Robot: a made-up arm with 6 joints.
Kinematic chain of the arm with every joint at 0, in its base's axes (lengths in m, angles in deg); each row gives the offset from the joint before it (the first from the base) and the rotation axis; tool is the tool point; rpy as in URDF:
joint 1: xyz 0 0 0.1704 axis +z
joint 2: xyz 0 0 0 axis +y
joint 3: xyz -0.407 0 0.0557 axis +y
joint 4: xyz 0.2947 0 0.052 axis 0.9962 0 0.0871
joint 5: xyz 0 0 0 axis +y
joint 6: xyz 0.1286 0 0.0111 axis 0.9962 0 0.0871
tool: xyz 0 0 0 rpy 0 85 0
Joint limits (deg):
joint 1: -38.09..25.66
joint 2: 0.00..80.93
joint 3: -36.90..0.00
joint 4: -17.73..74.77
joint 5: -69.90..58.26
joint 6: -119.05..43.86
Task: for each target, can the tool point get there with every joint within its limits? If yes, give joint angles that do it. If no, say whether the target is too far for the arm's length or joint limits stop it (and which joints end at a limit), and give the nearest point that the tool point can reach.
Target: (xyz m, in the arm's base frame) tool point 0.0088 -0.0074 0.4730
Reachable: yes | joints 19.07 12.04 -20.14 12.62 -20.48 30.52
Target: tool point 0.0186 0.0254 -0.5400
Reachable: no: joint limits stop it (at a limit: joint 1, joint 2, joint 3) | nearest point 0.0705 0.0364 0.1696 | short by 0.712 m
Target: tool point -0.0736 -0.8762 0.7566
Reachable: no: too far | nearest point 0.1373 -0.2424 0.4833 | short by 0.722 m
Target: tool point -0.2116 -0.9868 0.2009
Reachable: no: too far | nearest point 0.1298 -0.2503 0.3572 | short by 0.827 m
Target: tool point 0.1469 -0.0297 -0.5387
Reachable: no: joint limits stop it (at a limit: joint 2, joint 3) | nearest point 0.0961 -0.0194 0.1695 | short by 0.710 m
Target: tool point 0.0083 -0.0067 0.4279
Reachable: yes | joints -2.51 8.29 -17.96 30.48 -5.64 -70.98
